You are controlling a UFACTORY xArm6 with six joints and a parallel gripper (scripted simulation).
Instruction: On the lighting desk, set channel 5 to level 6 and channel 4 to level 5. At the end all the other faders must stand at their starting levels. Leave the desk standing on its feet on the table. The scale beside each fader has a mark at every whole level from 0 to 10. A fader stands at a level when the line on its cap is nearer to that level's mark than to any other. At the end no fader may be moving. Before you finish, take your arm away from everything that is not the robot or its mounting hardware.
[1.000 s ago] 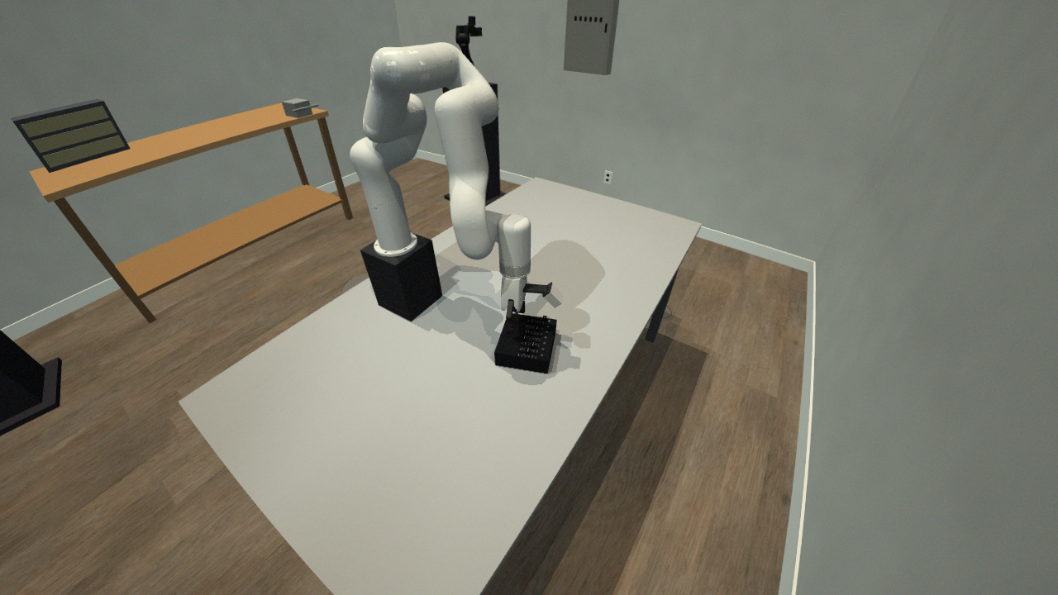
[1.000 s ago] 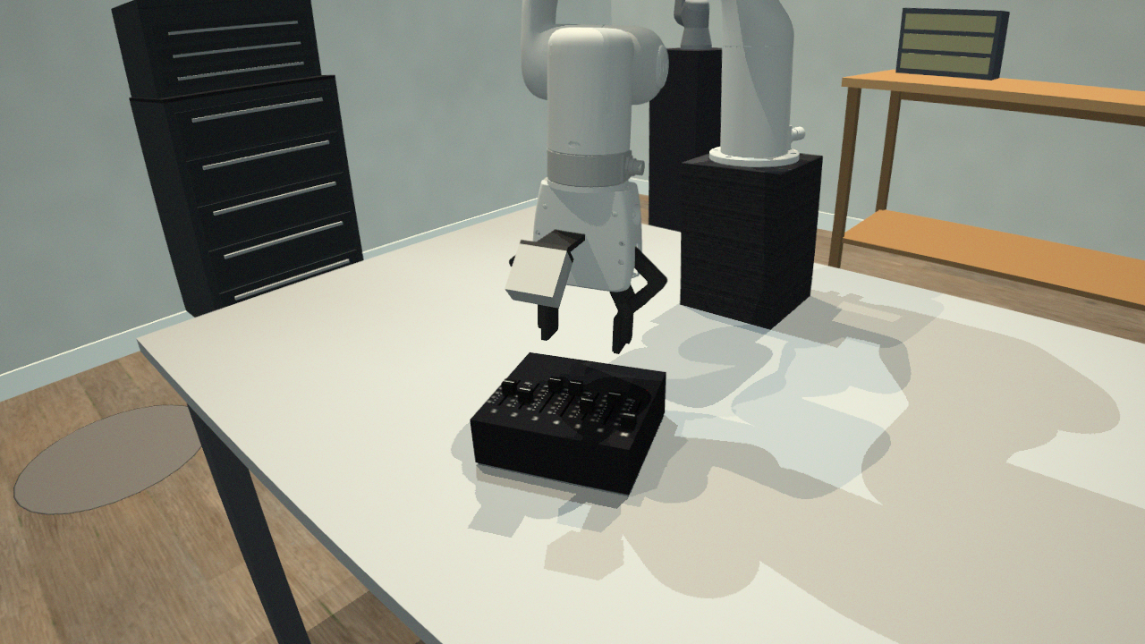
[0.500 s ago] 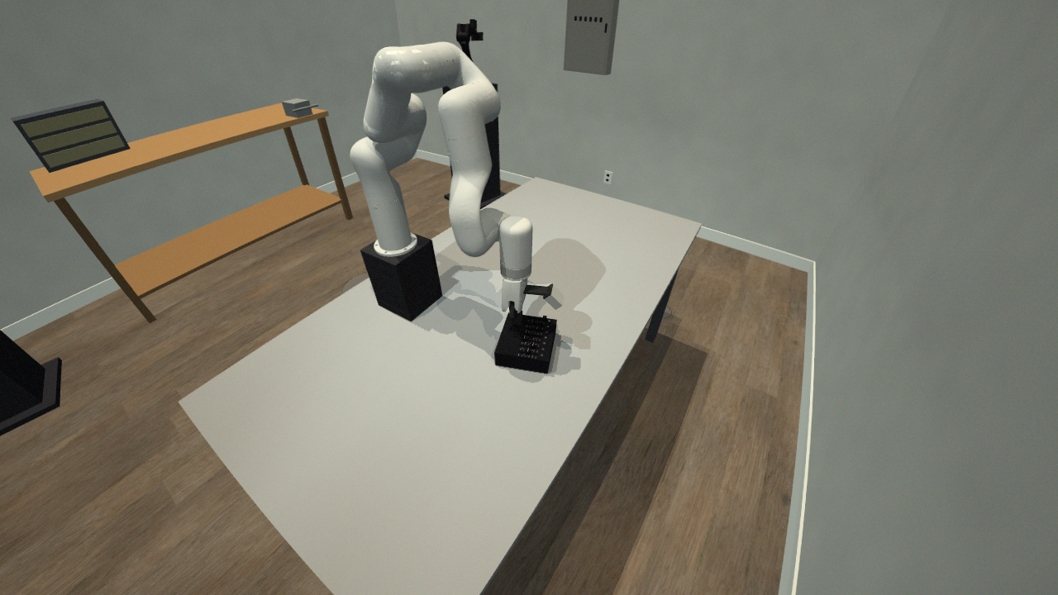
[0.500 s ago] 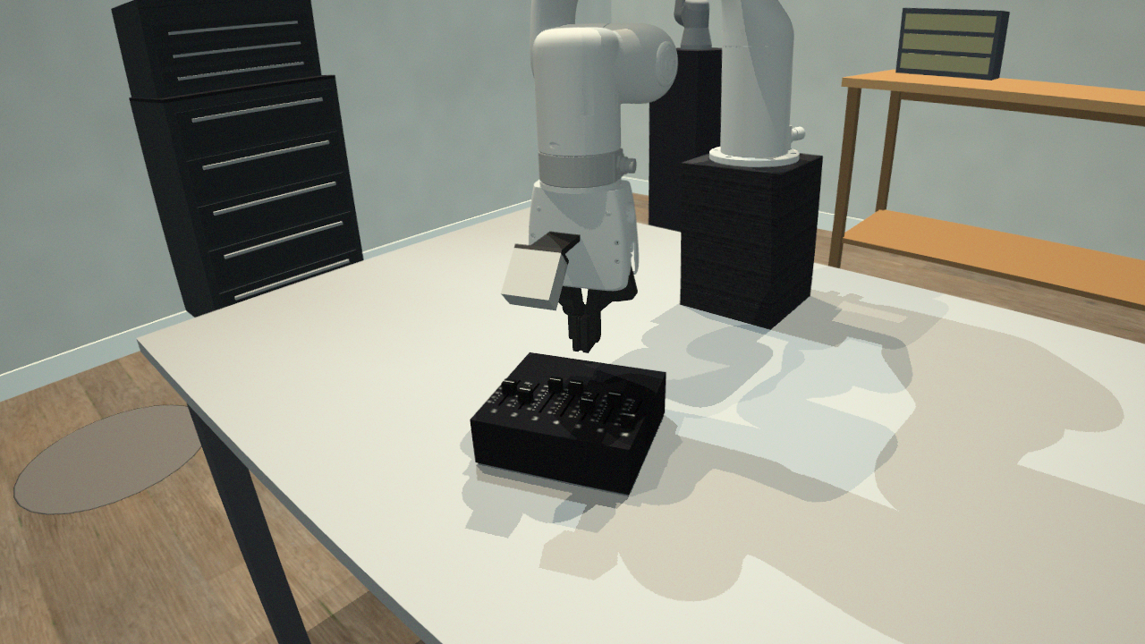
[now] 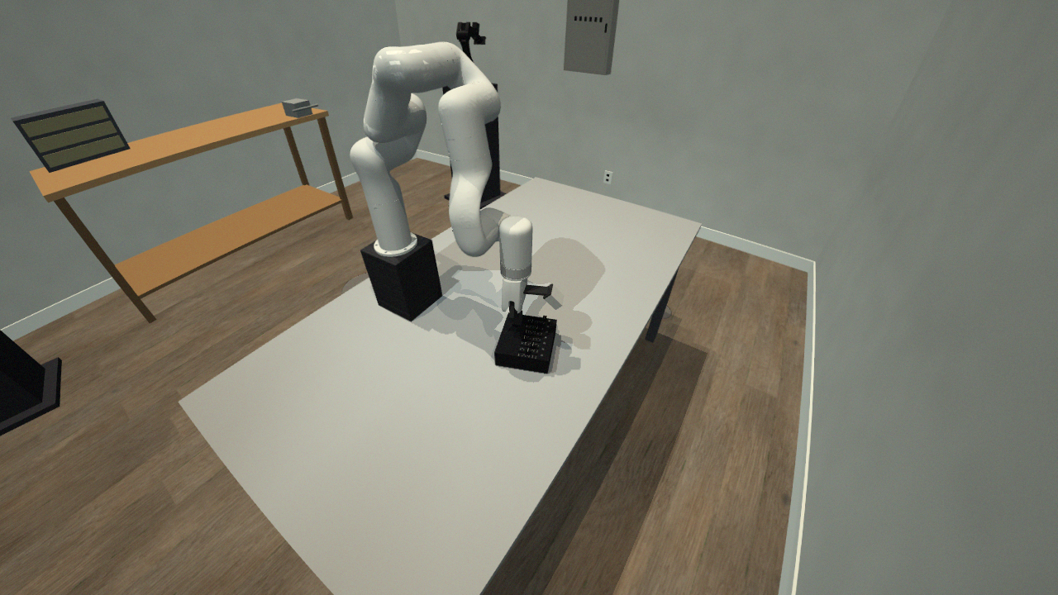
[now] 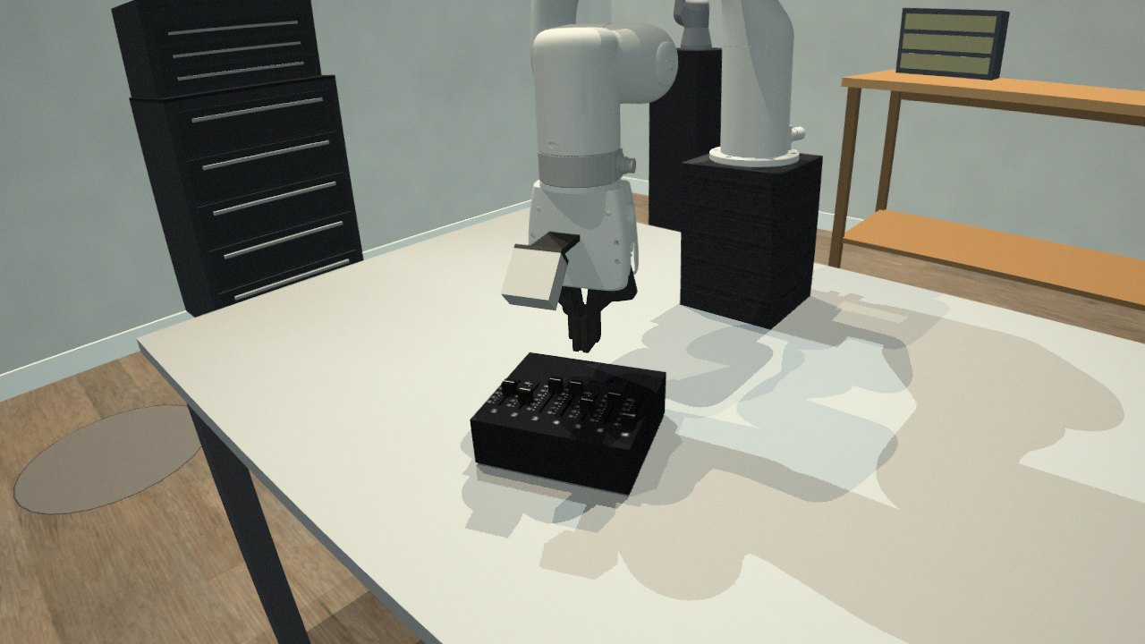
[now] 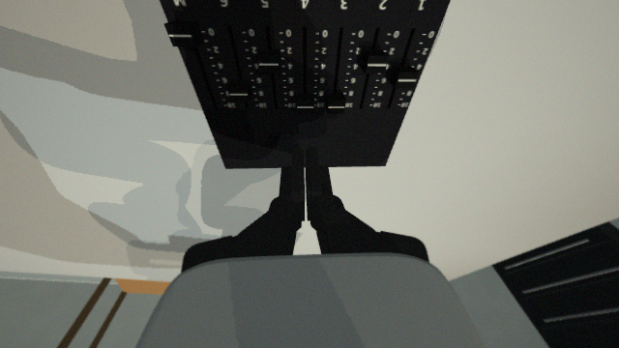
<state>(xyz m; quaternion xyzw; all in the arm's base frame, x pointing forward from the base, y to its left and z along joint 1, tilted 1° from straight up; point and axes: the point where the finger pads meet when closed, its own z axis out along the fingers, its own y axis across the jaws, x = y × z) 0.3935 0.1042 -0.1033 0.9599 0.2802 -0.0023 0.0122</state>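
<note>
My hand is 2 cm short of the channel 4 cap, 1 cm to the right of it and 5 cm above it. Round my hand: channel 5 fader cap 4 cm ahead, 5 cm to the left, 5 cm below; then channel 3 fader cap 4 cm ahead, 5 cm below; then channel 6 fader cap 1 cm ahead, 6 cm to the left, 5 cm below.
</note>
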